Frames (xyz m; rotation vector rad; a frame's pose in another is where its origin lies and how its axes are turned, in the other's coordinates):
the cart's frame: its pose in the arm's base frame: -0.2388 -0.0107 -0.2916 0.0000 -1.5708 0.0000
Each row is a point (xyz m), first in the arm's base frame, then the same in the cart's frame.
Working: the arm's base frame: its pose in the cart's frame: 0.2916 0.0107 -0.2388 0.0000 1.5708 0.0000

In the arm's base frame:
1: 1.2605 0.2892 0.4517
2: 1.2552 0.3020 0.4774
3: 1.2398 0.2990 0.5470
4: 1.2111 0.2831 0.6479
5: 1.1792 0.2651 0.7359
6: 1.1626 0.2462 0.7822
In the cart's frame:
1: 0.7433 0.2999 -1.4993
2: 0.7690 0.3127 -1.4940
3: 0.8386 0.3097 -1.4786
4: 0.9395 0.2938 -1.4499
5: 1.0275 0.2758 -1.4180
6: 1.0738 0.2569 -1.4014

